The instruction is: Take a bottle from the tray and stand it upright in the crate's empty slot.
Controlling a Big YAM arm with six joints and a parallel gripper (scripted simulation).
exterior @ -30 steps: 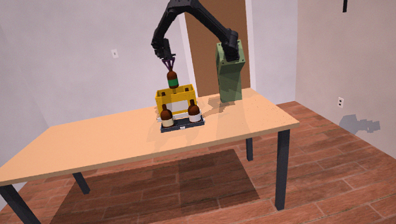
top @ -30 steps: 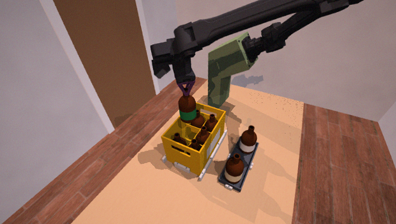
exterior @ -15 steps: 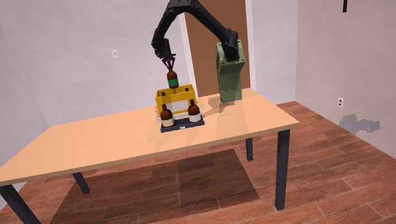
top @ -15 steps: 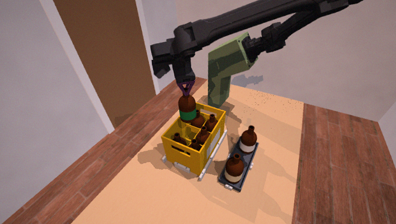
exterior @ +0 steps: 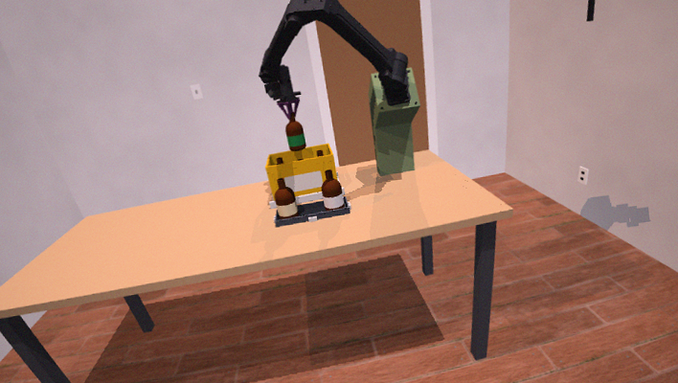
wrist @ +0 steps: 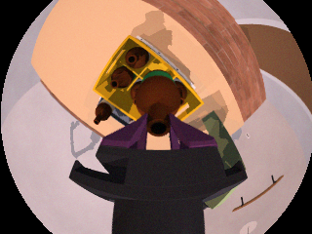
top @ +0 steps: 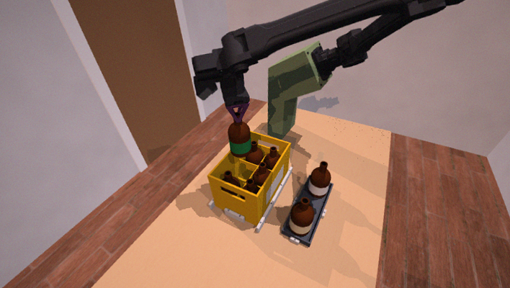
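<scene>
The glass bottle lies 6 cm below my hand. The rest, counted from my hand: dark tray (2 cm behind, 27 cm to the left, 32 cm below); then yellow crate (4 cm to the left, 25 cm below).
</scene>
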